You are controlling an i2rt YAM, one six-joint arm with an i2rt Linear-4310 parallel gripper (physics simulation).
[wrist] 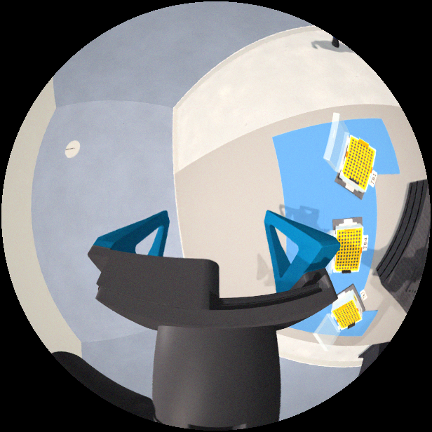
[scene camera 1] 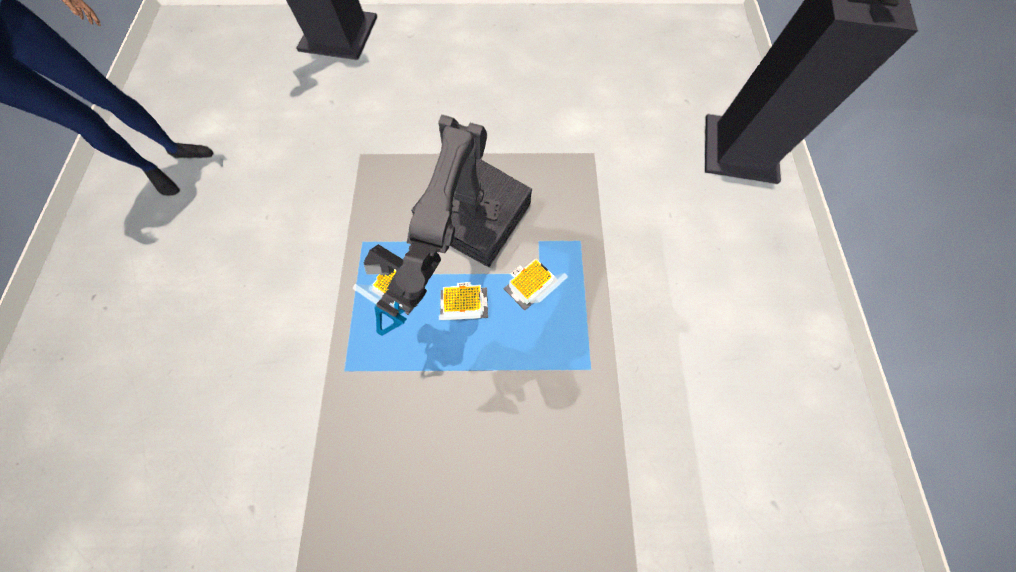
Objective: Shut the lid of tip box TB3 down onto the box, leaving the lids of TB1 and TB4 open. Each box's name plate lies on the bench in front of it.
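Places are measured from the arm's base along level axes (x back, y up, z left), in millimetres.
Where they show: gripper, fingertip midpoint: [scene camera 1: 388, 323]; arm's base, origin of the base link: [scene camera 1: 469, 205].
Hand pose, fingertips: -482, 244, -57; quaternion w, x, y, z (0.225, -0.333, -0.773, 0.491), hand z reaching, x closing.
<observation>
Things, the pixels of their centre, and the offset from my fingertips, as dx, dy, dz. "pt": a spot on its surface instead. Level surfaces: height alone.
- right box, body centre: [scene camera 1: 531, 278] +285, -292, +305
- open lid, surface spot: [scene camera 1: 551, 289] pt +231, -214, +368
- blue mat, its level: dy -357
- beige bench, its level: dy -360
Three tip boxes with yellow racks have open, clear lids. The left box in the scene view [scene camera 1: 384, 282] [wrist: 359, 162] has a plate [wrist: 373, 178] that seems to read TB1; its lid [scene camera 1: 375, 295] [wrist: 336, 142] stands out. The middle box, TB4 [scene camera 1: 462, 299] [wrist: 348, 247], has its plate [wrist: 365, 243] beside it; its lid [scene camera 1: 460, 316] is at the far side. The right box [scene camera 1: 531, 280] [wrist: 346, 313], TB3 by elimination, has a plate [wrist: 363, 295] too small to read and an open lid [scene camera 1: 551, 289] [wrist: 327, 331]. My gripper [scene camera 1: 388, 327] [wrist: 216, 215] is open and empty, above the mat's left side.
The arm partly covers the left box in the scene view. A blue mat [scene camera 1: 526, 348] [wrist: 310, 170] lies under the boxes on the beige bench [scene camera 1: 462, 454]. The dark robot base [scene camera 1: 508, 195] stands behind them. Two dark pillars [scene camera 1: 796, 92] [scene camera 1: 330, 28] and a person stand farther off.
</observation>
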